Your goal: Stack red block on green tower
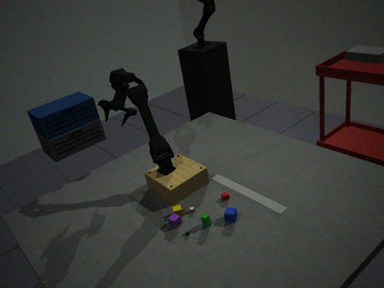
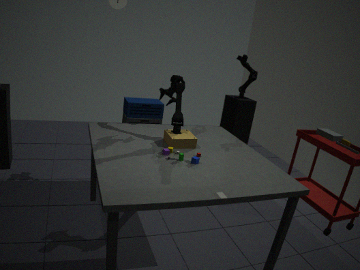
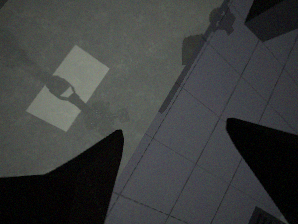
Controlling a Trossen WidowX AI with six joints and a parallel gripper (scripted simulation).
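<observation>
Right now my gripper tip is 680 mm short of the small red block, 40 mm to the right of it and 210 mm above it. Also, from my gripper tip: yellow block (580 mm ahead, 140 mm to the right, 200 mm below); then small white block (620 mm ahead, 100 mm to the right, 210 mm below); then purple block (620 mm ahead, 190 mm to the right, 200 mm below).
</observation>
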